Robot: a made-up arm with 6 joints. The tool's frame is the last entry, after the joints.
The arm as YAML. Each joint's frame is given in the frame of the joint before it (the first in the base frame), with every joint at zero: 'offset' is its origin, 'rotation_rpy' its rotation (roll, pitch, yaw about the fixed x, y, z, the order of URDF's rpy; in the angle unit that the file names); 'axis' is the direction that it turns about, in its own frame. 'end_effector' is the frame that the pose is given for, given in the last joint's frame.
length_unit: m
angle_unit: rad
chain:
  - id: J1
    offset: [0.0, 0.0, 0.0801]
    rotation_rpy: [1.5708, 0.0, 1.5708]
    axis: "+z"
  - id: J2
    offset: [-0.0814, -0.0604, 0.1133]
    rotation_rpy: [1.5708, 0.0, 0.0]
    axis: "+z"
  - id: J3
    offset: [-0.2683, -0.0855, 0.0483]
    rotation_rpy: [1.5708, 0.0, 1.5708]
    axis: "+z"
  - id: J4
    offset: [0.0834, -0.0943, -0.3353]
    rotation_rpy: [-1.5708, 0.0, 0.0]
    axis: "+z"
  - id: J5
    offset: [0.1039, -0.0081, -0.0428]
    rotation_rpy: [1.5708, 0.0, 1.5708]
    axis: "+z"
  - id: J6
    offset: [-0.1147, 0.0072, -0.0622]
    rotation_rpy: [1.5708, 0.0, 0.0]
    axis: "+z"
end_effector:
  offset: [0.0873, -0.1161, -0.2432]
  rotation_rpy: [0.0, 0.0, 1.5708]
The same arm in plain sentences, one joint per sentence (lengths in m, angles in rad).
The arm has six revolute joints in a row. What follows holds with every joint at zero, and every direction is one of the base frame's.
The first joint is mounted 0.0801 m along +z from the base frame's origin and rotates about +x.
The second joint is mounted 0.1133 m along +x and 0.0814 m along -y and 0.0604 m along -z from the first joint and rotates about -z.
The third joint is mounted 0.0855 m along -x and 0.2683 m along -y and 0.0483 m along -z from the second joint and rotates about +y.
The fourth joint is mounted 0.0834 m along +x and 0.3353 m along -y and 0.0943 m along +z from the third joint and rotates about -z.
The fifth joint is mounted 0.1039 m along +x and 0.0081 m along +y and 0.0428 m along +z from the fourth joint and rotates about +x.
The sixth joint is mounted 0.0622 m along -x and 0.1147 m along +y and 0.0072 m along -z from the fifth joint and rotates about +z.
The tool frame, which is the frame that the pose is given for, is mounted 0.1161 m along -x and 0.0873 m along -y and 0.2432 m along -z from the sixth joint; its axes are parallel to the base frame's.

